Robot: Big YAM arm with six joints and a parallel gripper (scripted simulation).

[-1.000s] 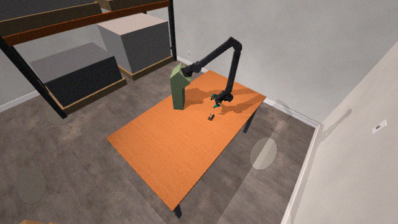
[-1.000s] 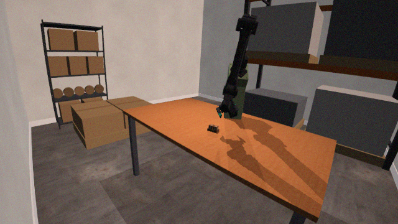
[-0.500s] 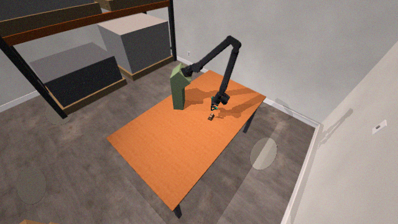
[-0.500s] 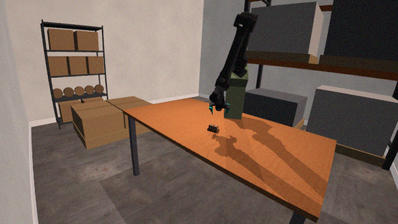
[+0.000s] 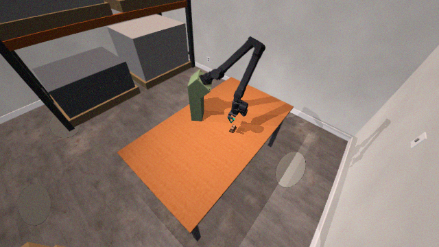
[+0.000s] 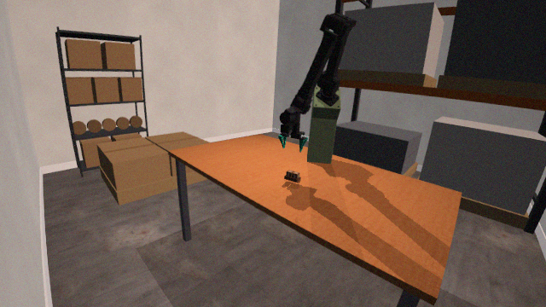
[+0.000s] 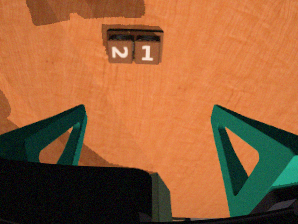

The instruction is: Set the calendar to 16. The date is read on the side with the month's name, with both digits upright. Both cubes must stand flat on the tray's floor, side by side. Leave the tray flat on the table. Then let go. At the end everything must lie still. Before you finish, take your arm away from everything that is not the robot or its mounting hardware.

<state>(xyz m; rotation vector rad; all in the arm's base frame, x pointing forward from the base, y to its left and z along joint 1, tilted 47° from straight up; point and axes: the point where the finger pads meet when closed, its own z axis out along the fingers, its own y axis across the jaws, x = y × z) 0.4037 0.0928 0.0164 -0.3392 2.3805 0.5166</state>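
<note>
Right now the brown calendar cube is 14 cm below my hand. The rest, counted from my hand: dark calendar tray 16 cm below, 2 cm to the left, 1 cm behind.
</note>
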